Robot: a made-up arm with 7 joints. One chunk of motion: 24 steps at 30 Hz.
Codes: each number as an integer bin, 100 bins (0 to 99) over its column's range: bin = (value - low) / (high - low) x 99, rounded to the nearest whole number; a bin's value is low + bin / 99 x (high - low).
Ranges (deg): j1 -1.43..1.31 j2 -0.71..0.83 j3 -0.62..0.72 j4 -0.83..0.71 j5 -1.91..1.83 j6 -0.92..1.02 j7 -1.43..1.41
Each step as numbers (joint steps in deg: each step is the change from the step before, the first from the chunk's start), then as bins.
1 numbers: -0.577 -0.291 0.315 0.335 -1.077 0.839 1.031
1 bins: 31 27 69 75 22 90 86
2 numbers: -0.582 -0.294 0.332 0.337 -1.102 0.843 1.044
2 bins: 31 27 70 75 21 90 86
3 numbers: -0.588 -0.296 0.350 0.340 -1.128 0.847 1.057
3 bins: 30 27 72 75 21 90 87
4 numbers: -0.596 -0.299 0.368 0.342 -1.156 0.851 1.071
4 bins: 30 26 73 75 20 90 87
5 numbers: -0.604 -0.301 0.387 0.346 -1.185 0.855 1.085
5 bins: 30 26 74 76 19 91 88
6 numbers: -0.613 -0.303 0.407 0.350 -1.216 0.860 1.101
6 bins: 30 26 76 76 18 91 88
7 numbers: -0.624 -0.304 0.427 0.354 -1.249 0.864 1.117
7 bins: 29 26 77 76 17 91 89
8 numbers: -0.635 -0.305 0.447 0.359 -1.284 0.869 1.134
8 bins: 29 26 79 76 17 91 89
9 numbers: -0.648 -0.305 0.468 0.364 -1.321 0.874 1.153
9 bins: 28 26 80 77 16 92 90
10 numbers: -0.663 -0.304 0.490 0.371 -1.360 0.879 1.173
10 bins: 28 26 82 77 15 92 91
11 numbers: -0.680 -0.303 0.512 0.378 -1.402 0.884 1.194
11 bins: 27 26 84 78 13 92 91
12 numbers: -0.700 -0.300 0.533 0.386 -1.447 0.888 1.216
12 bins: 26 26 85 78 12 92 92
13 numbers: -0.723 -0.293 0.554 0.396 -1.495 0.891 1.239
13 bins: 26 27 87 79 11 92 93
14 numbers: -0.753 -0.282 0.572 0.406 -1.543 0.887 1.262
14 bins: 24 28 88 79 10 92 94
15 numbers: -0.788 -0.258 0.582 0.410 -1.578 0.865 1.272
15 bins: 23 29 89 80 9 91 94
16 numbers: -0.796 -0.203 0.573 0.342 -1.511 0.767 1.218
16 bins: 23 33 88 75 11 86 92
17 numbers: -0.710 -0.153 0.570 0.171 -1.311 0.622 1.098
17 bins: 26 36 88 64 16 79 88
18 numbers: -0.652 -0.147 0.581 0.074 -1.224 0.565 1.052
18 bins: 28 36 89 58 18 76 87
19 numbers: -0.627 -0.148 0.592 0.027 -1.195 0.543 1.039
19 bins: 29 36 90 55 19 75 86
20 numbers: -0.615 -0.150 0.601 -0.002 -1.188 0.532 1.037
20 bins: 29 36 90 53 19 74 86
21 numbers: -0.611 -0.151 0.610 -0.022 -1.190 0.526 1.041
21 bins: 30 36 91 52 19 74 86
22 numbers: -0.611 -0.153 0.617 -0.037 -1.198 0.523 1.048
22 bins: 30 36 91 51 19 74 86
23 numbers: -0.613 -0.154 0.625 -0.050 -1.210 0.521 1.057
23 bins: 30 36 92 50 19 74 87
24 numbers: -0.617 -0.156 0.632 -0.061 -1.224 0.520 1.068
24 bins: 29 36 92 49 18 73 87
